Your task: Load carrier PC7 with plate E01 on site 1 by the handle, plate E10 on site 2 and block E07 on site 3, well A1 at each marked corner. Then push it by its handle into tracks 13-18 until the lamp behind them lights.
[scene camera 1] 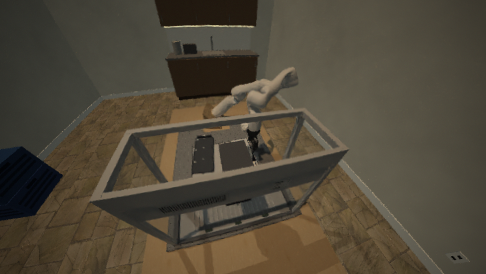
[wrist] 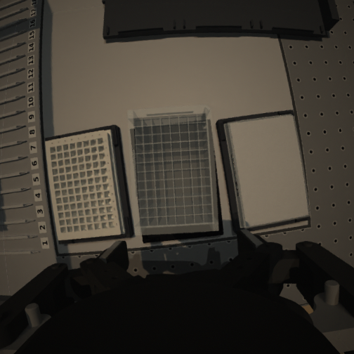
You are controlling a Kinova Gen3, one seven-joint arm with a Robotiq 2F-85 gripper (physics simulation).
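Pixels of known places: gripper, fingertip midpoint: [scene camera 1: 251,145]; arm's base, origin of the base link: [scene camera 1: 215,113].
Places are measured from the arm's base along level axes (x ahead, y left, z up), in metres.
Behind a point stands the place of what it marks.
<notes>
The black carrier [scene camera 1: 203,156] {y -0.054, x 0.449, z -0.045 m} [wrist: 215,20] lies along the upper edge of the wrist view, cut off by it, with a raised part at its right end. Its sites are not readable. Below it in the wrist view stand a beige many-welled plate [wrist: 85,185] at left, a clear deep-well block [wrist: 174,170] in the middle and a white flat-topped plate [wrist: 267,170] at right, each in a dark holder. Their E codes and A1 corners cannot be read. My gripper [scene camera 1: 256,159] [wrist: 181,247] is open and empty, its fingertips at the near end of the middle block in the wrist view.
Numbered tracks [wrist: 15,145] run down the left of the wrist view, labels 1 to 18. A perforated deck [wrist: 327,150] lies at right. In the scene view a grey frame [scene camera 1: 200,187] {y 0.074, x 0.906, z 0.404 m} stands before the arm, and a dark rectangular panel [scene camera 1: 236,155] {y 0.152, x 0.824, z 0.404 m} lies beside the carrier.
</notes>
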